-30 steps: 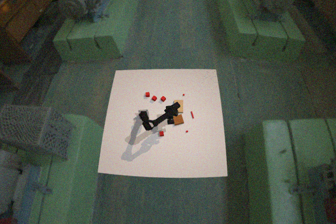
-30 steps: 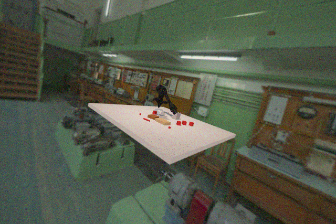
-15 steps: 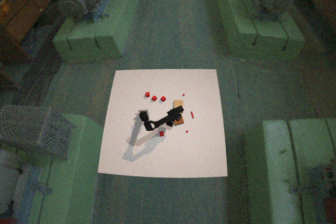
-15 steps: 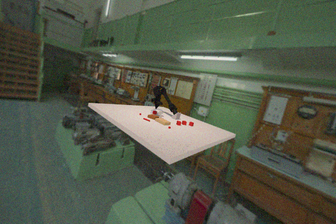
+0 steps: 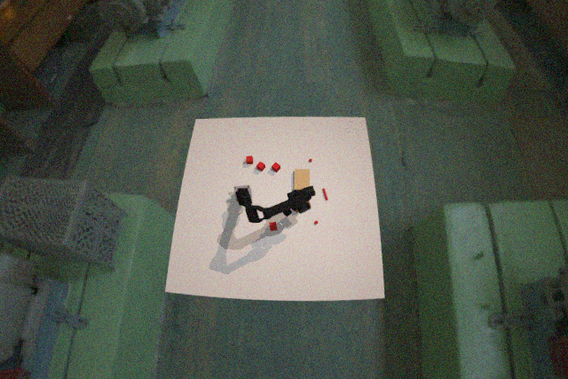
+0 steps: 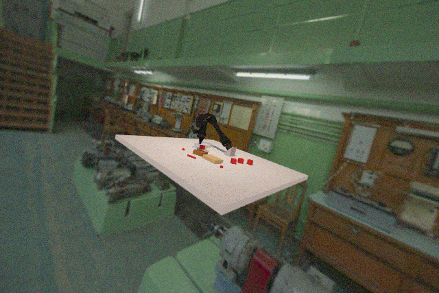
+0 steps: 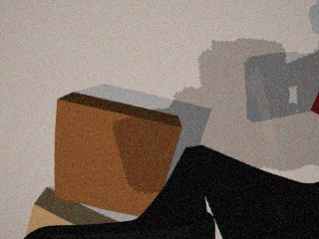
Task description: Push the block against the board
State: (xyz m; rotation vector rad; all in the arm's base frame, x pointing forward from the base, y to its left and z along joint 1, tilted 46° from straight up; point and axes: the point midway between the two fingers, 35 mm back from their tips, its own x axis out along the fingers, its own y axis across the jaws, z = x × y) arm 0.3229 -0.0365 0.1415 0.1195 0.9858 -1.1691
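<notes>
My gripper tip is now 3 cm short of the brown square block, 6 cm to the right of it and 6 cm above it. The rest, counted from my gripper tip: tan board 5 cm ahead, 22 cm to the left, 6 cm below; thin red stick 19 cm ahead, 11 cm to the left, 7 cm below.
</notes>
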